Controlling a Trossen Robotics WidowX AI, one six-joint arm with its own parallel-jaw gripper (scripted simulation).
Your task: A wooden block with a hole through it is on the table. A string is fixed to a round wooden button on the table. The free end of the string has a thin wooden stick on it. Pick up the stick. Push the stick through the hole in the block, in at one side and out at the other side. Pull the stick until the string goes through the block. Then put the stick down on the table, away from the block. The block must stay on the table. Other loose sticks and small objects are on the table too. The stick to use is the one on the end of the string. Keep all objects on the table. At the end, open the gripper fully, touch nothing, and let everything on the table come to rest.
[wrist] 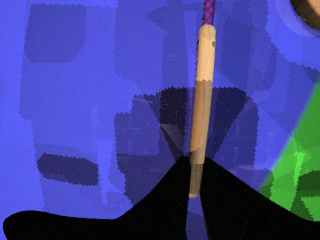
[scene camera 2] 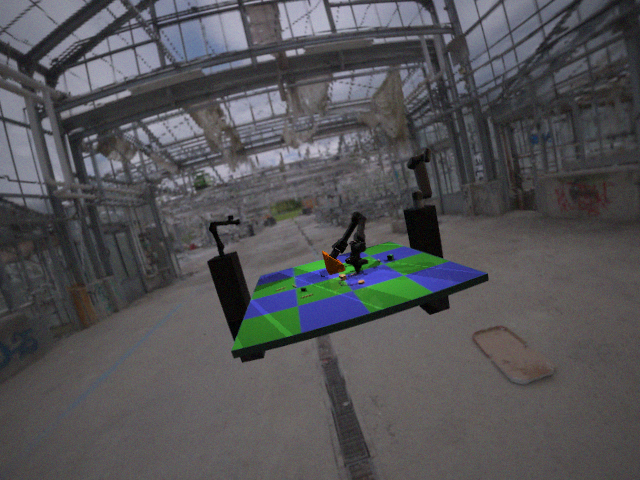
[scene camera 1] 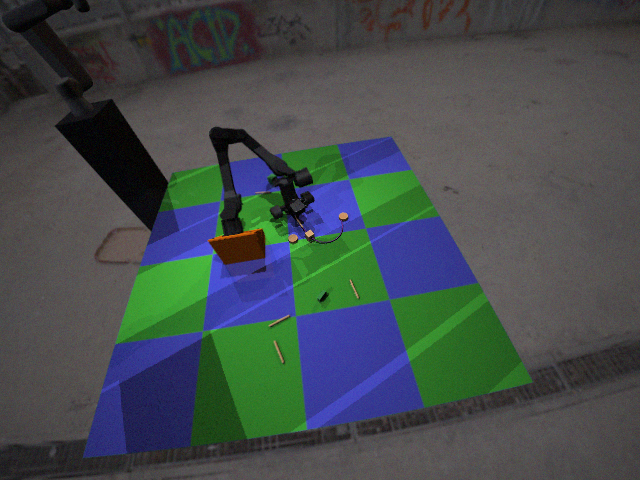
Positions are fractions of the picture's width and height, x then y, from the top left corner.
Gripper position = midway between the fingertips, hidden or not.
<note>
I see my gripper (scene camera 1: 0.46,0.46).
My gripper is seen too in the wrist view (wrist: 0.60,0.69).
</note>
